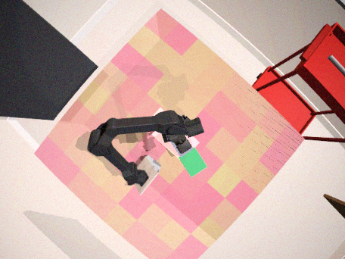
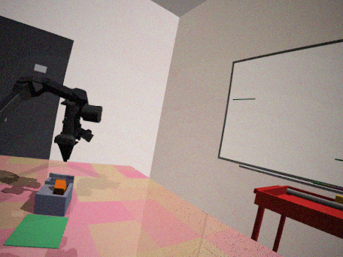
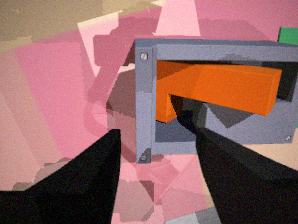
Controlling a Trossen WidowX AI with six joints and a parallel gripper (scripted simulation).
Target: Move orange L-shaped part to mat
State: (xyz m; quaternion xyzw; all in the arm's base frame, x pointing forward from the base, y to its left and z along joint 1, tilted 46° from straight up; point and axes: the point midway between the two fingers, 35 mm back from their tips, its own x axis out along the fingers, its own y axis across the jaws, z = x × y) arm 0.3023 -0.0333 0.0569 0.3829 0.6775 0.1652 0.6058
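Now: the orange L-shaped part 100 mm below my gripper tip, 40 mm to the right of it and 20 mm behind it. Round my gripper tip: green mat 210 mm to the right, 160 mm below, 80 mm behind.
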